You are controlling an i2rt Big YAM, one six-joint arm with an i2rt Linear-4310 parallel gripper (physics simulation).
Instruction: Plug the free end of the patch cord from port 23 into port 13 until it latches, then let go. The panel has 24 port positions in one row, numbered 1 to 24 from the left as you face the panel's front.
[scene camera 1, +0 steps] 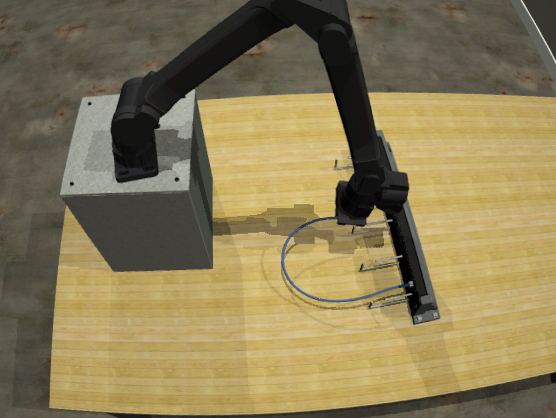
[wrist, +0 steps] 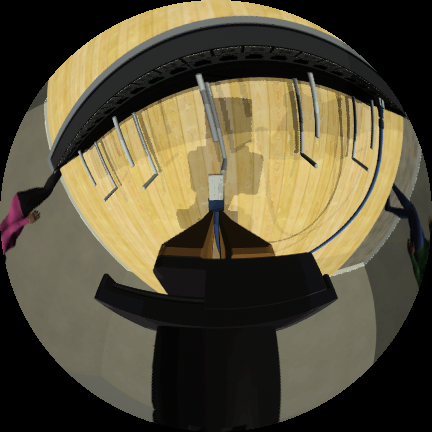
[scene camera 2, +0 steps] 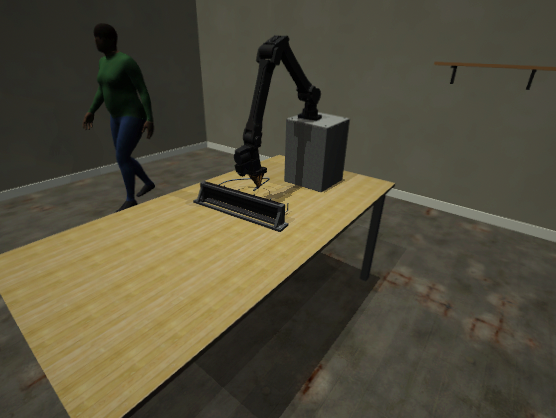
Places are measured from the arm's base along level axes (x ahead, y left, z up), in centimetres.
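Pixels of known places: gripper, fingertip midpoint: (scene camera 1: 343,218) (wrist: 215,215) (scene camera 2: 258,186); arm's base at its link origin: (scene camera 1: 135,155) (scene camera 2: 309,117).
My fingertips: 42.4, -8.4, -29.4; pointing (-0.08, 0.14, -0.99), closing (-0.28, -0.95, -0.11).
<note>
For each thing: its top centre in the pictures, then the offset to it from my fingertips, as dx, dy, dz.
- black panel at its top centre: (wrist: 174,74) (scene camera 1: 390,209) (scene camera 2: 243,191) +11.7, -1.2, +1.6
- seated plug at its top centre: (scene camera 1: 408,284) +10.5, -20.1, -0.2
- free end's plug at its top centre: (wrist: 214,190) +2.8, -0.8, +0.4
The black panel (scene camera 1: 419,260) (scene camera 2: 242,198) (wrist: 245,36) stands on the table, its row of ports facing the arm's base. The blue patch cord (scene camera 1: 283,260) (wrist: 380,152) arcs from a seated plug (scene camera 1: 411,284) near one end of the panel to my gripper. My gripper (wrist: 215,215) (scene camera 2: 258,186) is shut on the free end's plug (wrist: 216,187), just behind its clear body, at the blue part. The plug points at the panel and is apart from it, with table showing between them. In scene camera 1 the fingers and plug are hidden under the wrist. Port numbers are not readable.
Pairs of thin metal bars (scene camera 1: 381,266) (wrist: 314,105) stick out from the panel on the port side; one pair lies beyond the plug in the wrist view. The grey pedestal (scene camera 1: 145,230) (scene camera 2: 304,155) carries the arm. A person in green (scene camera 2: 120,82) stands beyond the table.
</note>
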